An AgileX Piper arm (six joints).
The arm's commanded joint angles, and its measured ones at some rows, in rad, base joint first. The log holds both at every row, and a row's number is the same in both.
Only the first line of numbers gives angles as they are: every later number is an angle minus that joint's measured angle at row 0.
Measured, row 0:
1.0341, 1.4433, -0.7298, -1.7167, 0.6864, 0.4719
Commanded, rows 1 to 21:
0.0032, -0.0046, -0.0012, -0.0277, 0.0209, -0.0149
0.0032, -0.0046, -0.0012, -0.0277, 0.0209, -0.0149
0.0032, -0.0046, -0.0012, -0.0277, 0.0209, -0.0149
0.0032, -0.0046, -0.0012, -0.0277, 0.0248, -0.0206
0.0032, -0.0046, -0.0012, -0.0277, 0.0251, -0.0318
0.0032, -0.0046, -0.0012, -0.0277, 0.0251, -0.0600
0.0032, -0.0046, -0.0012, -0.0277, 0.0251, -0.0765
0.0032, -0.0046, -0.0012, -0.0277, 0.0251, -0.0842
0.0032, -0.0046, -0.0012, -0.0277, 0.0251, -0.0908
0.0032, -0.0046, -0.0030, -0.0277, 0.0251, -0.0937
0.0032, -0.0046, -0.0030, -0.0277, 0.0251, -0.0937
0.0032, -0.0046, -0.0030, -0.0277, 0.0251, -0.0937
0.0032, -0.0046, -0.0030, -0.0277, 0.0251, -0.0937
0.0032, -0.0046, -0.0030, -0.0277, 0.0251, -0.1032
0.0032, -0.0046, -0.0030, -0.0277, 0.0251, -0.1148
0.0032, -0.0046, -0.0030, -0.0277, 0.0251, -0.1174
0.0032, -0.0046, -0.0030, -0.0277, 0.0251, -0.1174
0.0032, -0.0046, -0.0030, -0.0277, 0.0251, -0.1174
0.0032, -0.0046, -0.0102, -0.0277, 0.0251, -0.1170
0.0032, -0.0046, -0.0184, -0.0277, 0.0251, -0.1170
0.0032, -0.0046, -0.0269, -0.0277, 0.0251, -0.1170
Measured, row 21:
0.0000, 0.0000, 0.0000, -0.0038, 0.0022, -0.1085
